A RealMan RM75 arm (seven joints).
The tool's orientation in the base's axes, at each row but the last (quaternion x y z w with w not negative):
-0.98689, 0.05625, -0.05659, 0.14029
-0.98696, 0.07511, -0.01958, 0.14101
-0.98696, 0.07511, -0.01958, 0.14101
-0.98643, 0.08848, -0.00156, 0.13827
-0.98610, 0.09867, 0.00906, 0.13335
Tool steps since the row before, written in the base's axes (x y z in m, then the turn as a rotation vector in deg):
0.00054, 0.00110, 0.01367, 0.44, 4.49, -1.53
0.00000, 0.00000, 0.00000, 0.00, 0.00, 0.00
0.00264, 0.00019, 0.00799, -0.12, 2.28, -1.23
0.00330, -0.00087, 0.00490, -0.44, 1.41, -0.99
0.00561, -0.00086, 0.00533, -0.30, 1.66, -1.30
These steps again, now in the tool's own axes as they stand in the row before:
0.00170, -0.00497, -0.01268, -0.28, -3.89, 2.73
0.00000, 0.00000, 0.00000, 0.00, 0.00, 0.00
0.00272, -0.00280, -0.00746, -0.49, -1.80, 1.80
0.00330, -0.00109, -0.00486, -0.66, -0.99, 1.32
0.00543, -0.00168, -0.00532, -0.56, -1.17, 1.69

